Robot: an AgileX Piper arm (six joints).
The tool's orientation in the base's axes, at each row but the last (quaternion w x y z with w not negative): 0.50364 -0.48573 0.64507 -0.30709; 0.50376 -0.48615 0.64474 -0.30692; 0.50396 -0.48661 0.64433 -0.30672; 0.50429 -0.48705 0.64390 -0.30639; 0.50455 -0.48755 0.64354 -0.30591; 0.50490 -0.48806 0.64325 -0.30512; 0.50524 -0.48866 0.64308 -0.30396; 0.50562 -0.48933 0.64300 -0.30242; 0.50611 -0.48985 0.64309 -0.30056; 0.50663 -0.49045 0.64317 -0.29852; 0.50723 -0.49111 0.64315 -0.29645
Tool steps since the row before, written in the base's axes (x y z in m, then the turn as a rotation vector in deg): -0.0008 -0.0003 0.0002 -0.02 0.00 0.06; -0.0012 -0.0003 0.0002 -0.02 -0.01 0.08; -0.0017 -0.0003 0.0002 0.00 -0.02 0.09; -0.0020 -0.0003 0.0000 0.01 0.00 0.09; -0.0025 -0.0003 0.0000 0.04 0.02 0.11; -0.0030 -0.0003 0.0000 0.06 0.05 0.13; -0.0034 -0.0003 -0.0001 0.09 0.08 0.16; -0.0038 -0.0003 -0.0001 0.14 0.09 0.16; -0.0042 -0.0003 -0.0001 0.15 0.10 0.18; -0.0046 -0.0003 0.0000 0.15 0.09 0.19; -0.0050 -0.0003 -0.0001 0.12 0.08 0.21
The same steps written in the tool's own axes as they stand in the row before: 0.0002 0.0000 -0.0008 -0.02 -0.05 -0.04; 0.0002 0.0001 -0.0012 -0.02 -0.07 -0.04; 0.0002 0.0003 -0.0017 -0.01 -0.09 -0.03; 0.0003 0.0005 -0.0019 -0.03 -0.08 -0.02; 0.0003 0.0007 -0.0024 -0.06 -0.10 0.01; 0.0003 0.0009 -0.0029 -0.09 -0.12 0.02; 0.0004 0.0011 -0.0032 -0.13 -0.14 0.04; 0.0004 0.0012 -0.0036 -0.14 -0.16 0.09; 0.0003 0.0014 -0.0040 -0.16 -0.17 0.10; 0.0003 0.0014 -0.0044 -0.15 -0.19 0.09; 0.0003 0.0016 -0.0047 -0.15 -0.20 0.06
